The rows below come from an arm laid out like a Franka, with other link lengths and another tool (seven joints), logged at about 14 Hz.
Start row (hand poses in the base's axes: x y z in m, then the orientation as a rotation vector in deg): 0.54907 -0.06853 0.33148 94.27 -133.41 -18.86
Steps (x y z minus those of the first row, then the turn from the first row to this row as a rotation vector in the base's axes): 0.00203 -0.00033 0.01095 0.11 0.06 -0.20; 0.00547 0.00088 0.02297 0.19 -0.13 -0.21; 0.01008 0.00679 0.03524 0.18 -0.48 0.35; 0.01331 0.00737 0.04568 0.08 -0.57 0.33; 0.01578 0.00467 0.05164 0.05 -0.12 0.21; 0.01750 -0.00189 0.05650 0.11 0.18 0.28; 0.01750 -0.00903 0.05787 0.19 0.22 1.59; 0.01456 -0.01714 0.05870 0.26 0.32 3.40; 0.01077 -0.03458 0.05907 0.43 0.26 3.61; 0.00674 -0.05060 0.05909 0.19 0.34 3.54
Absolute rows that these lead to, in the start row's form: 0.55110 -0.06886 0.34243 94.07 -133.57 -19.08; 0.55454 -0.06765 0.35445 94.19 -133.73 -19.04; 0.55915 -0.06174 0.36672 95.00 -133.48 -18.65; 0.56238 -0.06116 0.37716 94.98 -133.54 -18.46; 0.56485 -0.06386 0.38312 94.59 -133.32 -18.79; 0.56657 -0.07042 0.38798 94.53 -133.05 -19.07; 0.56657 -0.07756 0.38935 96.00 -131.85 -18.93; 0.56363 -0.08567 0.39018 97.95 -130.13 -18.71; 0.55984 -0.10311 0.39055 98.29 -130.02 -18.82; 0.55581 -0.11913 0.39057 98.06 -129.98 -18.61
